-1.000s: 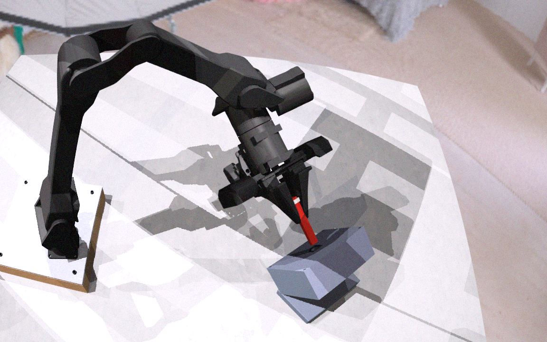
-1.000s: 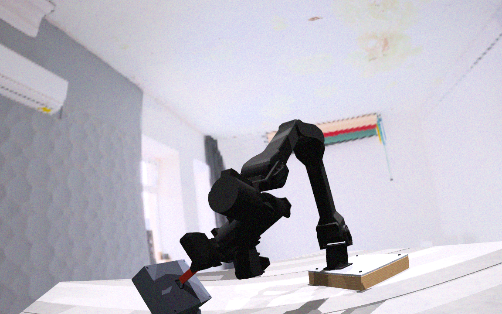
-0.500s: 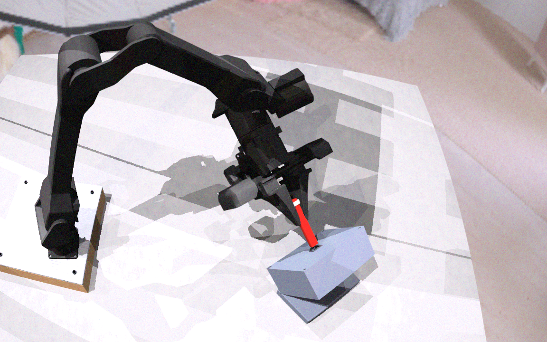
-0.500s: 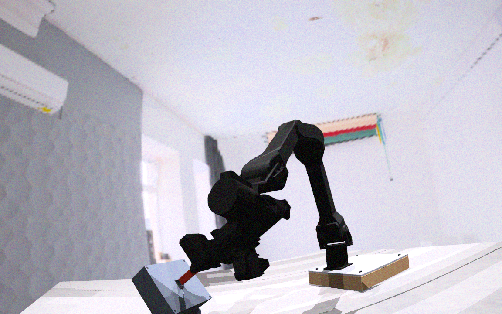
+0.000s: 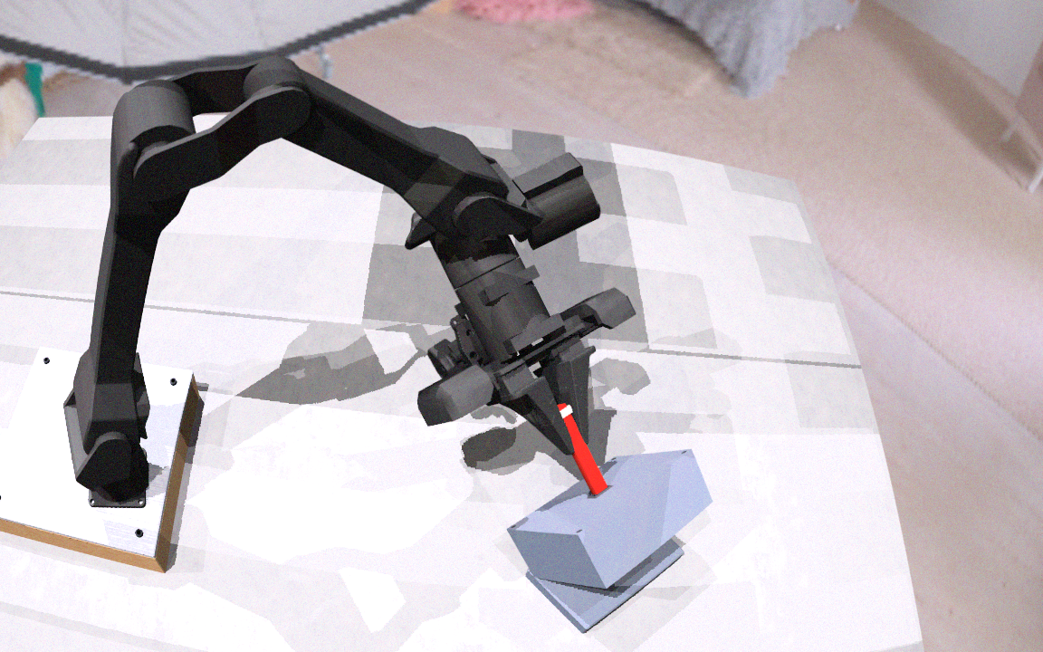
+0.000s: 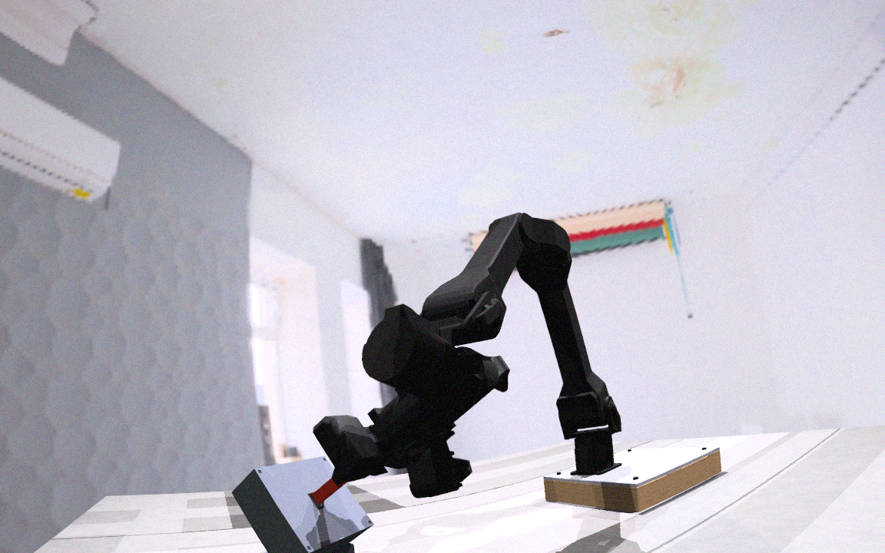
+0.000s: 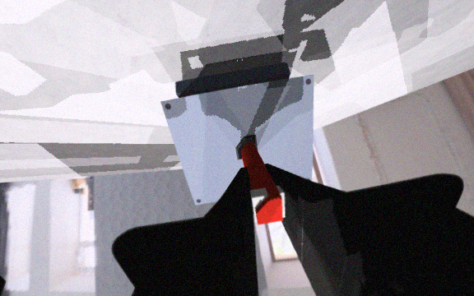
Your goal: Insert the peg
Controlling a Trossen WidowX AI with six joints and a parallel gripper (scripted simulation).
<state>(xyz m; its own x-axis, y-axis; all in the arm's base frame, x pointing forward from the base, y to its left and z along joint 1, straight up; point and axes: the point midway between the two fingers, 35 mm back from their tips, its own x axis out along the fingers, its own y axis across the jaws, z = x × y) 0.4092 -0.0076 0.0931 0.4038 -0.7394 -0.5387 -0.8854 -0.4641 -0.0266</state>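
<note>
Now: gripper tip 50 mm to the left of the grey-blue sloped panel, 40 mm above it and 30 mm short of it. The rest, counted from my gripper tip: red peg: 10 mm to the left, 10 mm behind, 10 mm above.
</note>
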